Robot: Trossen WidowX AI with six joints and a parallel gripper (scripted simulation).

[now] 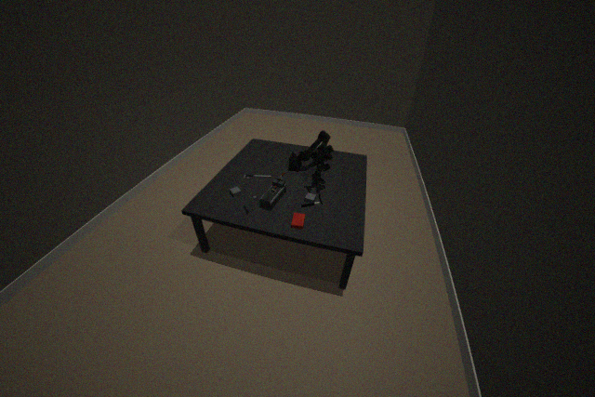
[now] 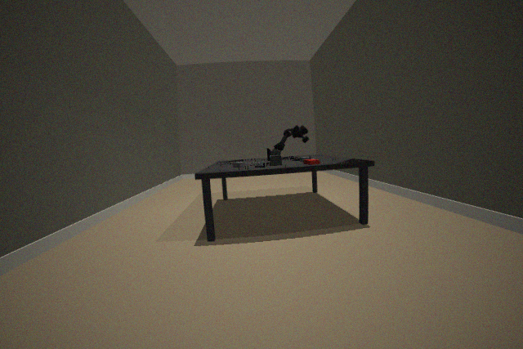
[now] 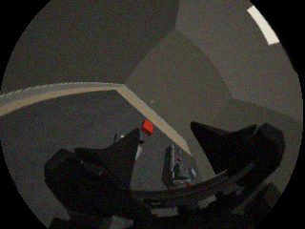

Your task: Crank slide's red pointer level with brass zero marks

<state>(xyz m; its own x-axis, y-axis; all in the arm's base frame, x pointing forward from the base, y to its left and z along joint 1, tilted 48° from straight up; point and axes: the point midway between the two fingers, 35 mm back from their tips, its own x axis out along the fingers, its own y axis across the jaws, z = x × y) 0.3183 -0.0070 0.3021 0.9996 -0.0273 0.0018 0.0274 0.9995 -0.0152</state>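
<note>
The crank handle is 29 cm to the right of my gripper tip, 12 cm below it and 4 cm behind it. From my gripper tip the other things lie so: red pointer 32 cm to the right, 16 cm below, 9 cm ahead.
</note>
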